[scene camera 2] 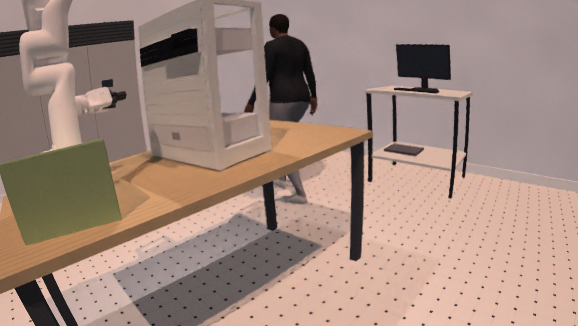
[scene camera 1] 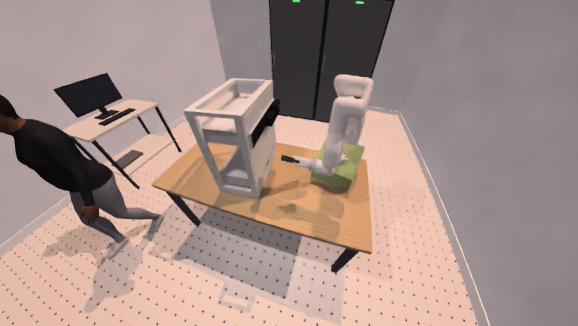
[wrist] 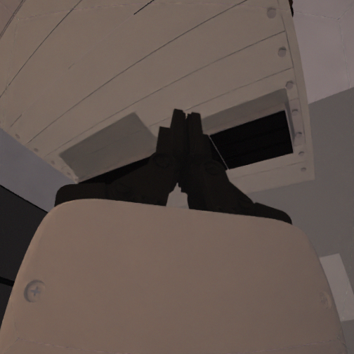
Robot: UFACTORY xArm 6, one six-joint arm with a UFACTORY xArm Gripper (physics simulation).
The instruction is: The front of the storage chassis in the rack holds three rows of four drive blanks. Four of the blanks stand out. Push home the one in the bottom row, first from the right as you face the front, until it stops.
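Seen in the pictures: gripper, fingertip midpoint: [scene camera 2: 125, 95] [scene camera 1: 281, 157]; arm's base at its link origin: [scene camera 2: 69, 157].
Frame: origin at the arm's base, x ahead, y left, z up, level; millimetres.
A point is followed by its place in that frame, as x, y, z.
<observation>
The black storage chassis [scene camera 1: 265, 123] @[438, 195, 283] [scene camera 2: 167, 48] @[424, 94, 293] [wrist: 257, 140] sits high in the pale rack [scene camera 1: 248, 160] @[423, 432, 191] [scene camera 2: 212, 100] @[513, -64, 79] [wrist: 150, 65]. Some of its front stands out in the scene views, but single blanks are too dark and small to tell apart. The wrist view shows the chassis front on both sides of the fingers, which hide its middle. My gripper [scene camera 1: 283, 158] @[291, 296, 144] [scene camera 2: 125, 95] @[291, 296, 144] [wrist: 181, 129] is shut and empty. It is in front of the rack, apart from it, and shows lower than the chassis in the second scene view. I cannot tell which blank is the bottom right one.
The rack stands on a wooden table [scene camera 1: 320, 225] @[-31, 455, -172] [scene camera 2: 320, 140] @[1029, -63, -172]. A green block [scene camera 1: 332, 179] @[-26, 117, -107] [scene camera 2: 62, 192] @[-47, -165, -55] is at the arm's base. A person [scene camera 1: 55, 155] [scene camera 2: 290, 65] is behind the rack, near a desk with a monitor [scene camera 1: 90, 95] [scene camera 2: 423, 62]. Plain panels line the rack front below the chassis.
</observation>
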